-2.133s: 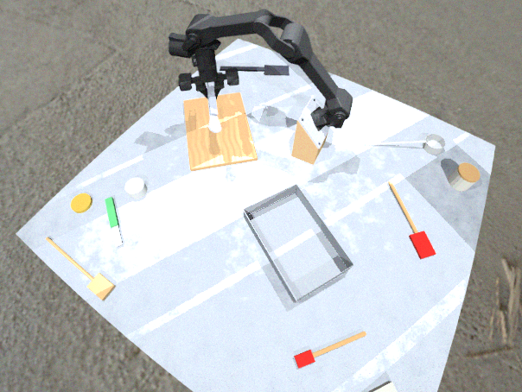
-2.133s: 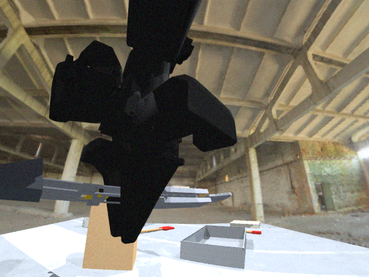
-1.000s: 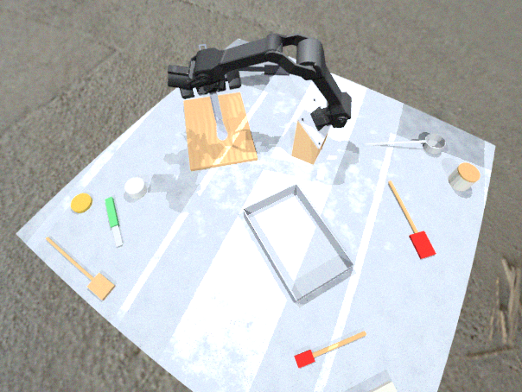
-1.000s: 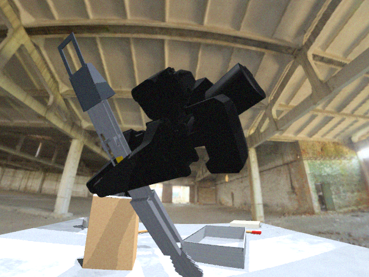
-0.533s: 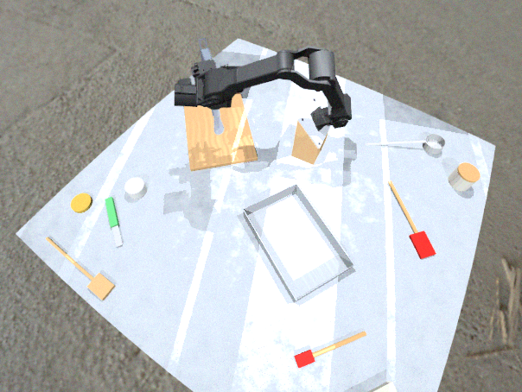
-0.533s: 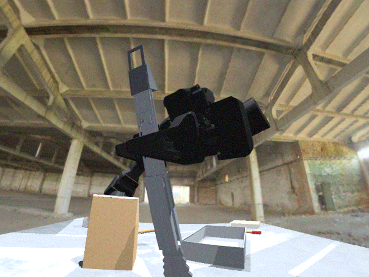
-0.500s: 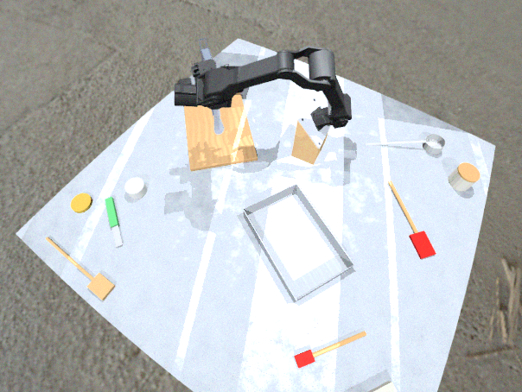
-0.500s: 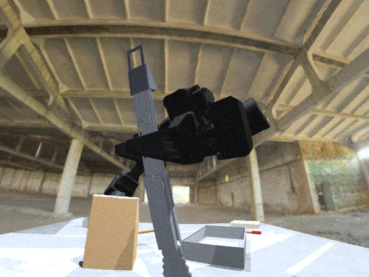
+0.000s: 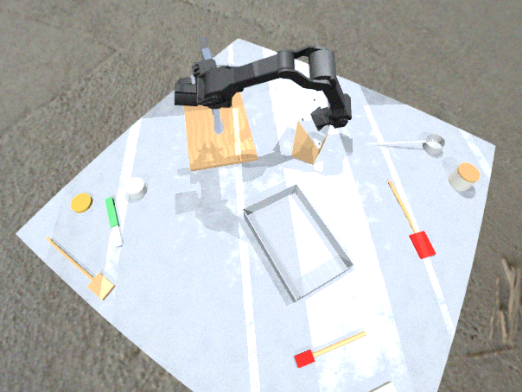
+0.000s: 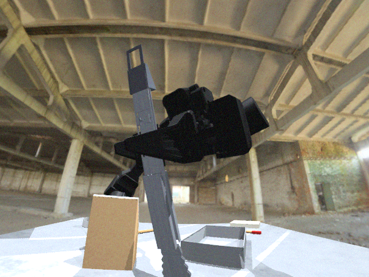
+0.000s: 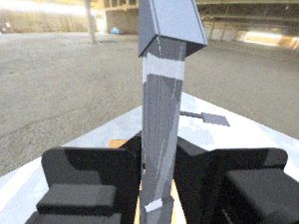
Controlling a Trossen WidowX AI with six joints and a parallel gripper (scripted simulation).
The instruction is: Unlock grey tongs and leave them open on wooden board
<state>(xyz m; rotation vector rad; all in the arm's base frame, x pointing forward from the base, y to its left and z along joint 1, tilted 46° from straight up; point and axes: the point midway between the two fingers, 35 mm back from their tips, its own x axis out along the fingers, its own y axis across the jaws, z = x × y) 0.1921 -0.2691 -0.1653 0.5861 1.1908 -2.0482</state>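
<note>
My gripper tip is 23 cm above the wooden board. The rest, counted from my gripper tip: black spatula: 40 cm behind, 24 cm below, 10 cm to the right; roasting tin: 49 cm to the left, 21 cm below, 20 cm ahead; white puck: 38 cm ahead, 22 cm below, 3 cm to the right.
</note>
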